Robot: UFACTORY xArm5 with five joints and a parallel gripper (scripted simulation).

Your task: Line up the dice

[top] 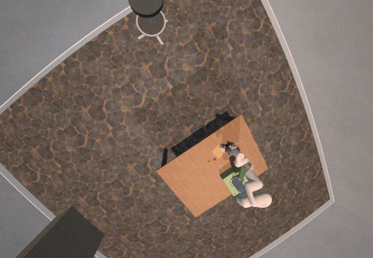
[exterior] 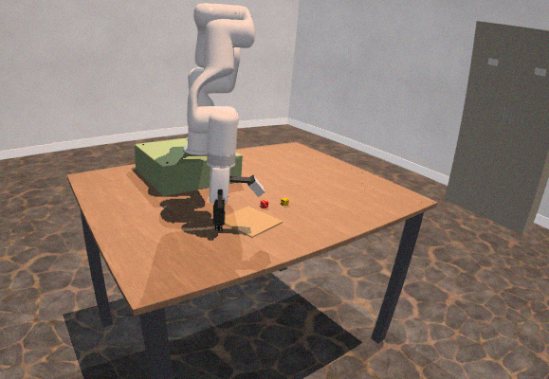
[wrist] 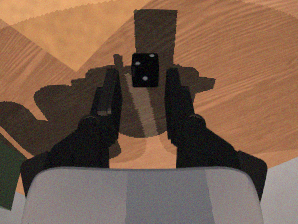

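Now: hand 40 mm above the black die. Also, from my hand: red die 60 mm behind, 210 mm to the left, 40 mm below; then yellow die 40 mm behind, 280 mm to the left, 40 mm below; then tan mat 110 mm to the left, 40 mm below.
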